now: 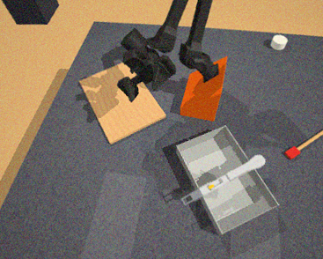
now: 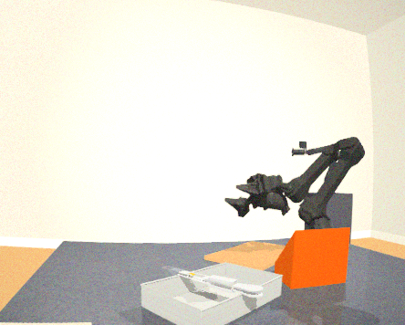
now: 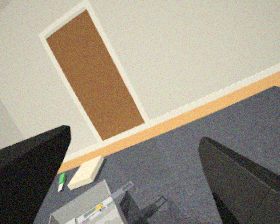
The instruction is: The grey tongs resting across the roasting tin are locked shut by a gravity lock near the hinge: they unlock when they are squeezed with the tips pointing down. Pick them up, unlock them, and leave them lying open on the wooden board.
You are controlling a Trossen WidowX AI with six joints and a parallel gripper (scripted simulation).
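My gripper tip is now 22 cm to the right of the yellow lock piece, 19 cm above it and 18 cm short of it. Round my gripper tip: roasting tin 26 cm to the left, 23 cm below, 13 cm ahead; then wooden board 25 cm below, 18 cm behind, 15 cm to the right.
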